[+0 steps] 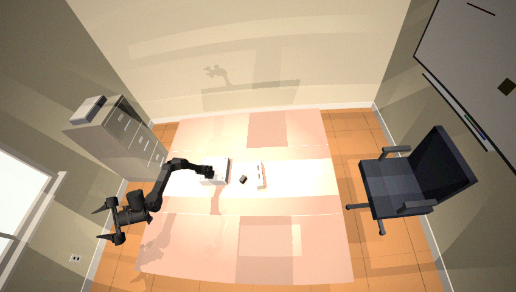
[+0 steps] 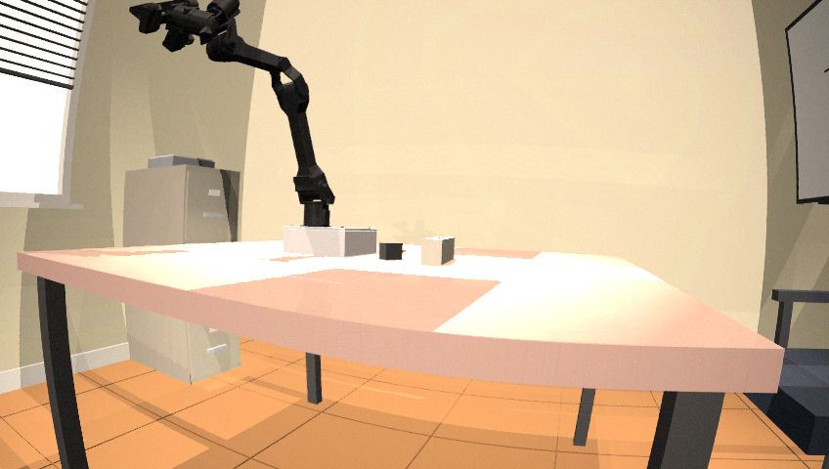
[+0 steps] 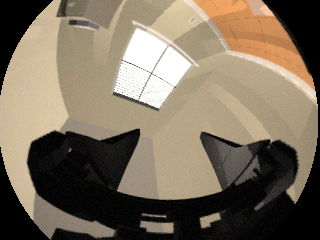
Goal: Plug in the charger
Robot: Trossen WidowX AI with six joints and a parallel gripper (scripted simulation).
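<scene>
My gripper tip is now 440 mm short of the two-prong charger, 510 mm to the right of it and 550 mm above it.
</scene>
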